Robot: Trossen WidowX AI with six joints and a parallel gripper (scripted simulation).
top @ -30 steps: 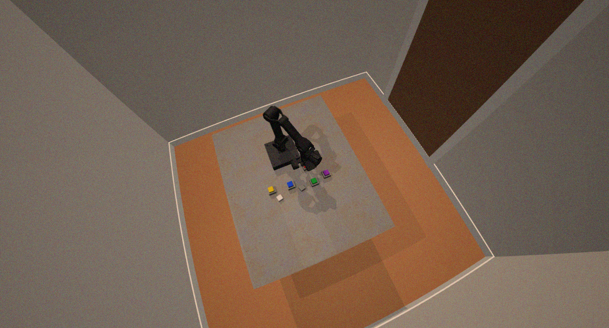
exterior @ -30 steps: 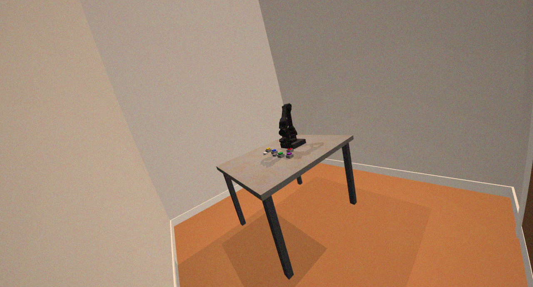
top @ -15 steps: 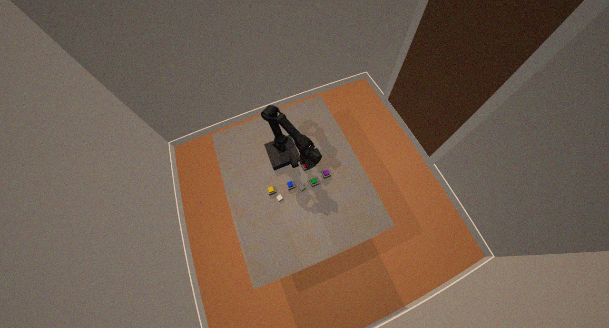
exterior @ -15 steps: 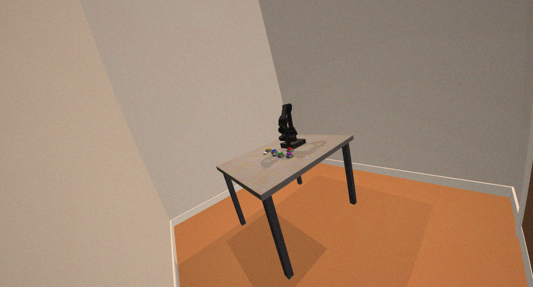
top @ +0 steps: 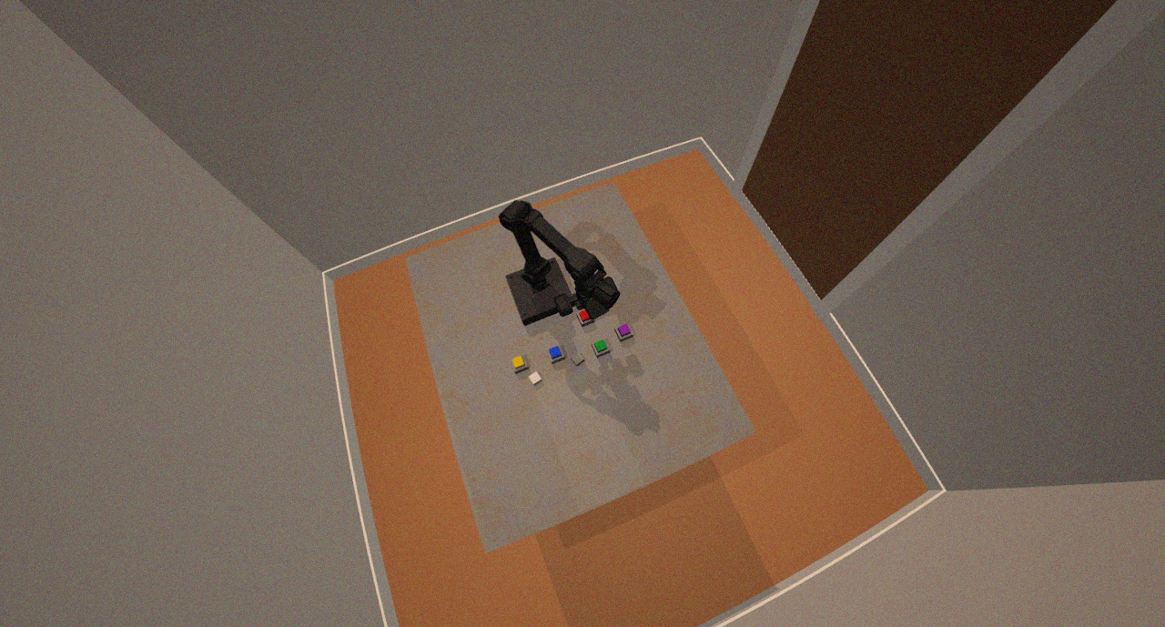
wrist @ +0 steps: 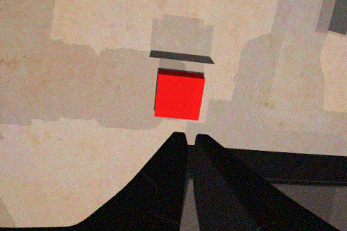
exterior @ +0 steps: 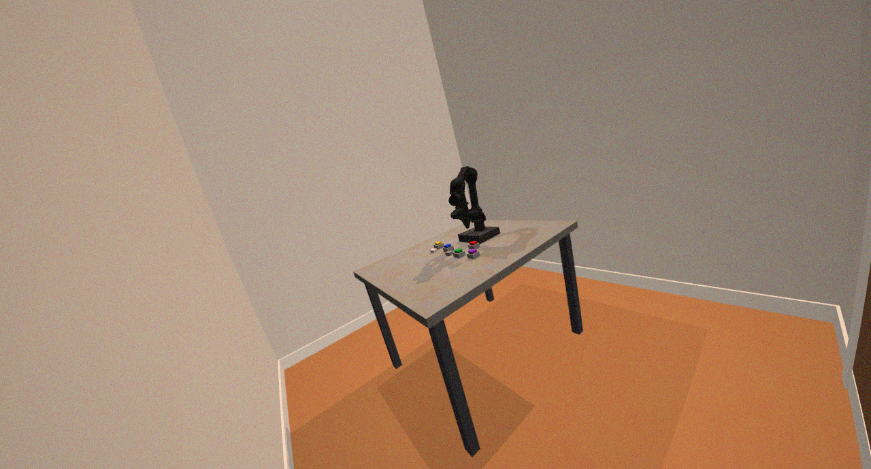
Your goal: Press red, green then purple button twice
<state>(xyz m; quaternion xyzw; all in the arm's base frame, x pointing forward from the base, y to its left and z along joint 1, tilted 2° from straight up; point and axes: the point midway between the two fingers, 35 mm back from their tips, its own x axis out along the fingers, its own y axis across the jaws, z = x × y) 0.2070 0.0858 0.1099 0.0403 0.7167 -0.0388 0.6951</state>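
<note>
The green button lies 10 cm ahead of my gripper tip, 1 cm to the right of it and 10 cm below it. The rest, counted from my gripper tip: grey block: 10 cm ahead, 10 cm to the right, 12 cm below; then purple button: 9 cm ahead, 9 cm to the left, 10 cm below; then red button: 2 cm behind, 10 cm below.
</note>
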